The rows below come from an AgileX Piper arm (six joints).
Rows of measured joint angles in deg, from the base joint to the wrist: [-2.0 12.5 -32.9 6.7 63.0 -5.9]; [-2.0 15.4 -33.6 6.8 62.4 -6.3]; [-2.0 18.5 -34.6 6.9 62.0 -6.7]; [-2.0 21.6 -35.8 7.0 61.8 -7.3]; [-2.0 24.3 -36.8 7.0 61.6 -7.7]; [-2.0 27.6 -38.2 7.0 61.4 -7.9]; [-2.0 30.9 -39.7 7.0 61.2 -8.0]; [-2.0 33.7 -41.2 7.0 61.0 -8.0]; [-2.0 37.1 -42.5 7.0 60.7 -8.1]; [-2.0 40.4 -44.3 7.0 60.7 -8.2]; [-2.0 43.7 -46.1 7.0 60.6 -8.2]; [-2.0 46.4 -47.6 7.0 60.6 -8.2]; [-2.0 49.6 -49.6 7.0 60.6 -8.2]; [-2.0 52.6 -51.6 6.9 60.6 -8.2]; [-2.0 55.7 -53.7 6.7 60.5 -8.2]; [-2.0 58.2 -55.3 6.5 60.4 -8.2]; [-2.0 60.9 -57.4 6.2 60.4 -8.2]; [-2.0 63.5 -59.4 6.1 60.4 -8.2]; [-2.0 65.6 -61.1 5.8 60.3 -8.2]
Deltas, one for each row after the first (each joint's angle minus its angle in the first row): [0.0 2.9 -0.7 0.1 -0.6 -0.4]; [0.0 6.0 -1.7 0.2 -1.0 -0.8]; [0.0 9.1 -2.9 0.3 -1.2 -1.4]; [0.0 11.8 -3.9 0.3 -1.4 -1.8]; [0.0 15.1 -5.3 0.3 -1.6 -2.0]; [0.0 18.4 -6.8 0.3 -1.8 -2.1]; [0.0 21.2 -8.3 0.3 -2.0 -2.1]; [0.0 24.6 -9.6 0.3 -2.3 -2.2]; [0.0 27.9 -11.4 0.3 -2.3 -2.3]; [0.0 31.2 -13.2 0.3 -2.4 -2.3]; [0.0 33.9 -14.7 0.3 -2.4 -2.3]; [0.0 37.1 -16.7 0.3 -2.4 -2.3]; [0.0 40.1 -18.7 0.2 -2.4 -2.3]; [0.0 43.2 -20.8 0.0 -2.5 -2.3]; [0.0 45.7 -22.4 -0.2 -2.6 -2.3]; [0.0 48.4 -24.5 -0.5 -2.6 -2.3]; [0.0 51.0 -26.5 -0.6 -2.6 -2.3]; [0.0 53.1 -28.2 -0.9 -2.7 -2.3]
